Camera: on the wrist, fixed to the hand. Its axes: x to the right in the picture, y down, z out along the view.
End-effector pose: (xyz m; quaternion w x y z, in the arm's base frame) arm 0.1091 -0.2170 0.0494 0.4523 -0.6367 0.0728 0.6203
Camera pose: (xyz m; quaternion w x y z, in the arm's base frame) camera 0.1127 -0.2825 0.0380 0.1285 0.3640 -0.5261 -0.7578
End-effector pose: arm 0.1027 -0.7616 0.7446 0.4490 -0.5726 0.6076 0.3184
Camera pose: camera 0.0523 -0.7910 0.7768 0.0934 0.0677 0.8365 0.5357
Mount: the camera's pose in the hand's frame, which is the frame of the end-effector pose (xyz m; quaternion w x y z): -0.0202 0.0412 -0.0483 0.6820 0.0247 -0.0094 0.7309
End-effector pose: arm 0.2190 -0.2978 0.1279 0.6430 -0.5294 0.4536 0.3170
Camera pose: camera 0.1626 -0.3333 0.1289 0.2242 -0.0107 0.6981 0.6799
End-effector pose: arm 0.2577 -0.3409 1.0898 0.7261 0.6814 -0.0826 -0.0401
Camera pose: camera 0.2440 -0.2872 1.1267 0.5069 0.4219 -0.5622 0.4990
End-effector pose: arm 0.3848 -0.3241 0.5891 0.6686 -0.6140 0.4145 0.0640
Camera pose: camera 0.3242 -0.3480 0.5750 0.4283 -0.0987 0.7268 0.5279
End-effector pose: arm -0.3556 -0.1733 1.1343 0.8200 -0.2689 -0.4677 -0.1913
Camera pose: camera -0.3101 -0.1698 1.0857 0.7013 -0.5068 -0.1349 0.4829
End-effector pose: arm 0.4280 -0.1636 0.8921 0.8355 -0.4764 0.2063 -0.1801
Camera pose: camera 0.3902 -0.1686 0.8375 0.7151 -0.1552 0.4766 0.4872
